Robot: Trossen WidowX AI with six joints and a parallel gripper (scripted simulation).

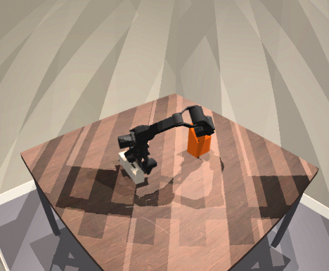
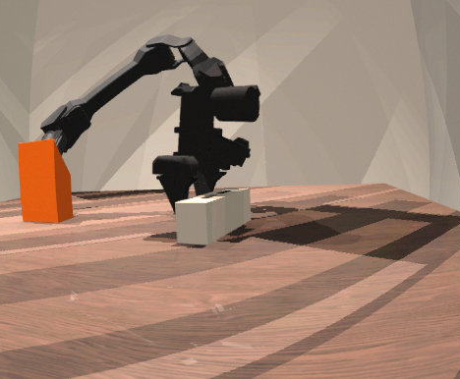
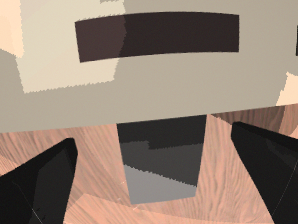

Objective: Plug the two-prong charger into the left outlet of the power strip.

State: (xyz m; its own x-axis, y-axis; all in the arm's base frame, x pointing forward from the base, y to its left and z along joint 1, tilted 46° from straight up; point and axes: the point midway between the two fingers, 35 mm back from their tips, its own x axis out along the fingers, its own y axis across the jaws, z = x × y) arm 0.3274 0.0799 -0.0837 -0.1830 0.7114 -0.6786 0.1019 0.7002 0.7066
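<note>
Right now my gripper tip is 30 mm short of the charger and 10 mm below it.
</note>
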